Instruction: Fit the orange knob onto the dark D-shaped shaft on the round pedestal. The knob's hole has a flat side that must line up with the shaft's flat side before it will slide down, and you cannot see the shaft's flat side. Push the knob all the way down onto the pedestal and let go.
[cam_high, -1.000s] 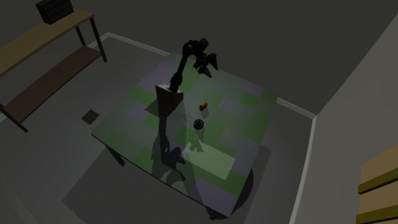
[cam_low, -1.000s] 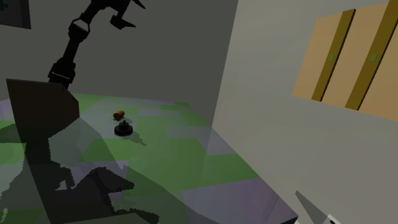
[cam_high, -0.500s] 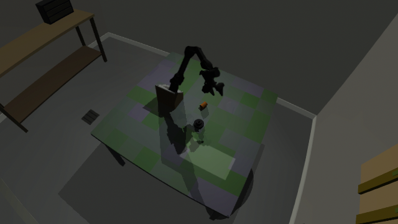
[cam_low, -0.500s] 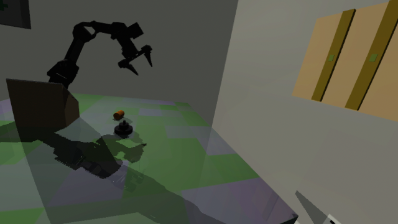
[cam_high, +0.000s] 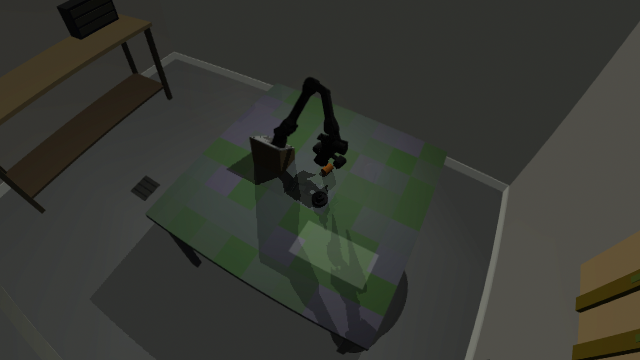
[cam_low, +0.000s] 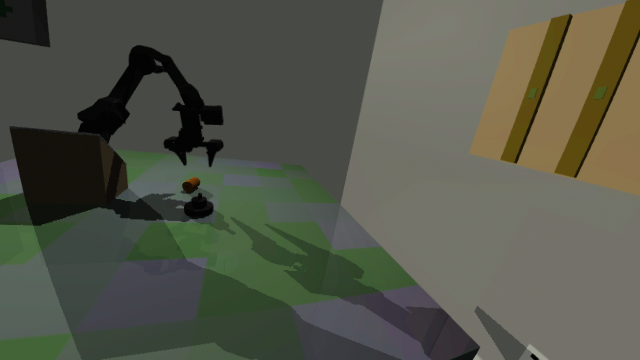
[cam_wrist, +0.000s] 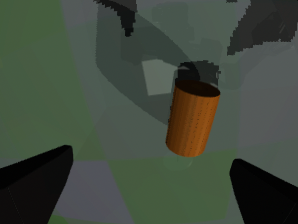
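Right now the orange knob is 2 cm behind my gripper tip, 2 cm to the left of it and 8 cm below it. Also, from my gripper tip: dark round pedestal (3 cm ahead, 17 cm to the right, 7 cm below).
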